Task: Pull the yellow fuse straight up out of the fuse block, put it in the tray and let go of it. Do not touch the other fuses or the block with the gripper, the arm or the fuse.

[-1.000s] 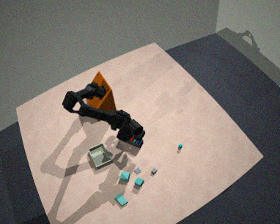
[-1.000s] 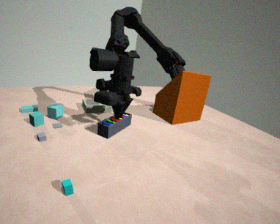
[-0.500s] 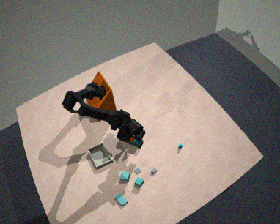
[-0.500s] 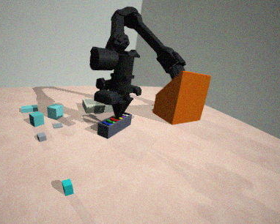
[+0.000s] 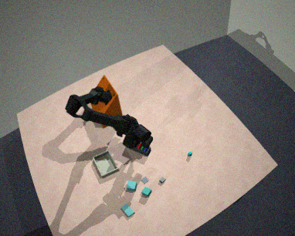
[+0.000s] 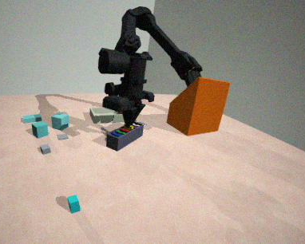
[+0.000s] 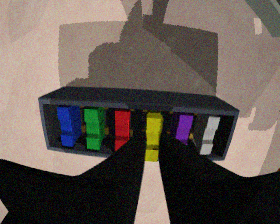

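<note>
The grey tray is 30 mm ahead of my gripper tip, 200 mm to the right of it and 40 mm below it. From my gripper tip the other things lie so: yellow fuse (10 mm below).
</note>
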